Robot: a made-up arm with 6 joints.
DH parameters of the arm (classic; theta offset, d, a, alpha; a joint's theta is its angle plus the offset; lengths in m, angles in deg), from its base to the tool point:
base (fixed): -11.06 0 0.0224 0
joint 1: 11.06 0.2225 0.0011 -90
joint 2: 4.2 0 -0.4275 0
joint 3: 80.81 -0.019 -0.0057 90
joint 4: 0 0.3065 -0.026 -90
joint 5: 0 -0.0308 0.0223 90
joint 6: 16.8 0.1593 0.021 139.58
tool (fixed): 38.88 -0.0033 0 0
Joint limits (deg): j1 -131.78..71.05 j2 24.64..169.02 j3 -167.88..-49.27 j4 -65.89..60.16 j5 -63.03..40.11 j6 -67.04..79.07
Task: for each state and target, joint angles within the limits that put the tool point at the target. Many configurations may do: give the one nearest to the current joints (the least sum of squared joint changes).
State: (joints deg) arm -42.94 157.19 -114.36 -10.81 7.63 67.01
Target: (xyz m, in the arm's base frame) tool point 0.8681 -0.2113 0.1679
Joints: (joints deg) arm -12.15 164.69 -139.43 -11.78 -5.74 67.99
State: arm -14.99 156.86 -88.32 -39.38 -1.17 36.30
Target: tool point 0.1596 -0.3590 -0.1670
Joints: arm -59.56 167.42 -69.18 -40.82 15.15 33.80
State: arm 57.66 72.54 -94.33 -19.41 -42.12 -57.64
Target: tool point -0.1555 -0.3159 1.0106
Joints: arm 56.78 46.39 -126.50 -19.33 -45.12 -58.05
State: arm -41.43 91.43 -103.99 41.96 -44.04 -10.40
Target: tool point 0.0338 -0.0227 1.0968
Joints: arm -32.55 76.95 -134.31 -14.88 -51.90 -2.84
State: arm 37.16 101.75 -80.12 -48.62 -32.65 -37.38
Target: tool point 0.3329 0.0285 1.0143
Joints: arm 6.73 86.63 -121.63 -39.19 -29.76 -40.05
